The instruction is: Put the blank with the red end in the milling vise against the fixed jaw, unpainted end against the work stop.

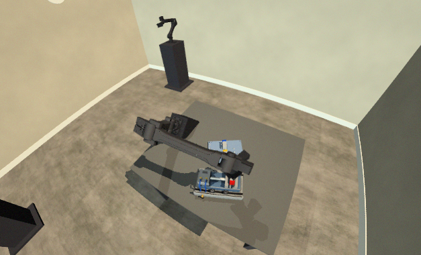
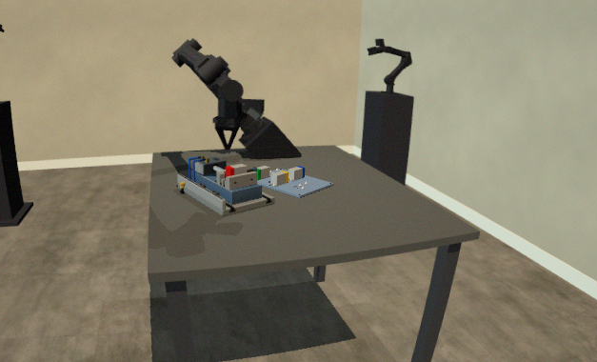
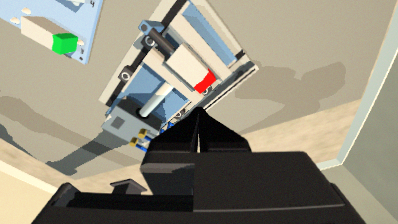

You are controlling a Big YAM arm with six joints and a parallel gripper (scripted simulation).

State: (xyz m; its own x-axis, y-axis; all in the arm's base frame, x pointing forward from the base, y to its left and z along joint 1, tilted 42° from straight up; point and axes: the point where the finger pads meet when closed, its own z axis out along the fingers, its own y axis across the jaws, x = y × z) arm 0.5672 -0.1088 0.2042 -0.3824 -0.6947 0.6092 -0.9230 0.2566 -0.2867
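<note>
Now: hand 30 mm to the right of the grey bar with red end and 80 mm above it. From my hand the other things lie so: fixed jaw: 20 mm ahead, 40 mm to the left, 100 mm below; moving jaw: 30 mm behind, 20 mm to the left, 100 mm below; work stop rod: 20 mm behind, 70 mm to the left, 90 mm below.
</note>
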